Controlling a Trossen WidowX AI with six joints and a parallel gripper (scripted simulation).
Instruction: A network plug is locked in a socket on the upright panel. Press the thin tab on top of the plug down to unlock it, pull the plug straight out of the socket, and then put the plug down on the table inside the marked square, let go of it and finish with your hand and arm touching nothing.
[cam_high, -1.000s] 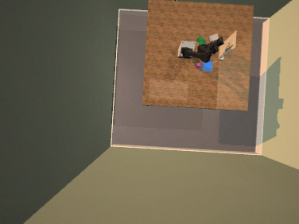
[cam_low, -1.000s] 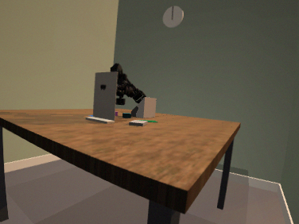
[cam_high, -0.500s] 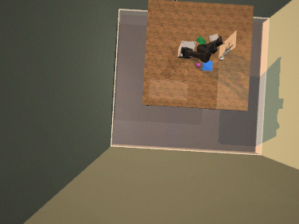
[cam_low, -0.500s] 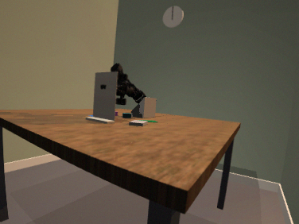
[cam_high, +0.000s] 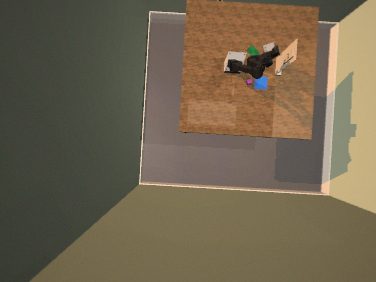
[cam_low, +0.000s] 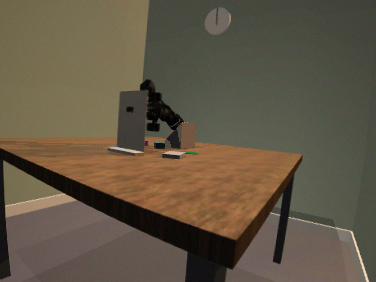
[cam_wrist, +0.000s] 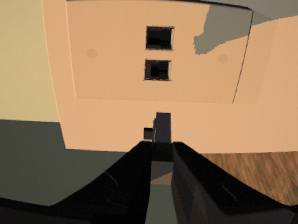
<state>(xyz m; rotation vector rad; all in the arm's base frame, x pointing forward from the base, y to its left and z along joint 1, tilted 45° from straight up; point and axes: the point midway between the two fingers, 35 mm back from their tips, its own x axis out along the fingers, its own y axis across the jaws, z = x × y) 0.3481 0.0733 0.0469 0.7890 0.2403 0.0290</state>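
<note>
The blue marked square lies 18 cm below my gripper tip, 17 cm to the right of it and 6 cm behind it. Also, from my gripper tip: upright panel: 9 cm ahead, 7 cm below, 1 cm to the right; then teal object: 17 cm below, 17 cm behind, 4 cm to the right; then grey network plug: 1 cm ahead.
</note>
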